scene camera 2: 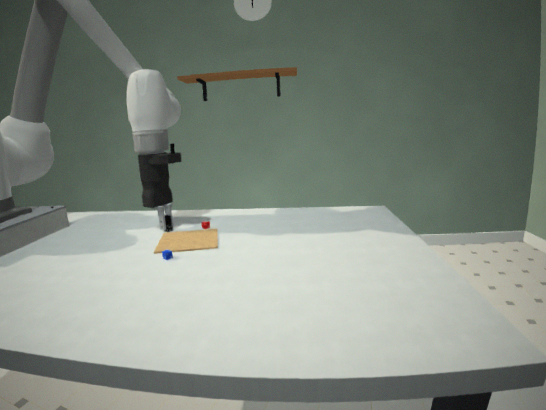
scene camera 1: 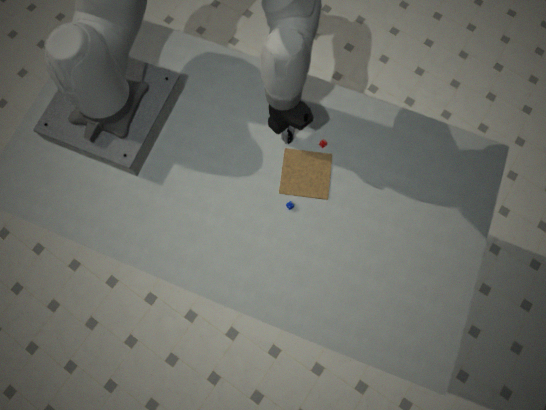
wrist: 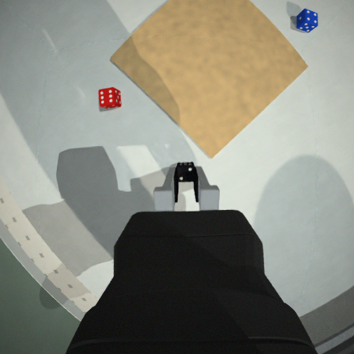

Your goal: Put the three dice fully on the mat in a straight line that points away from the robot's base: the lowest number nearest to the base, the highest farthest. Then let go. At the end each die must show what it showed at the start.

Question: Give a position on a square mat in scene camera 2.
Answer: At 205,239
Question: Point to a square mat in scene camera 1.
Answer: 304,173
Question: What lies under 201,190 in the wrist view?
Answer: My gripper.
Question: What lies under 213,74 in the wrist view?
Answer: A square mat.
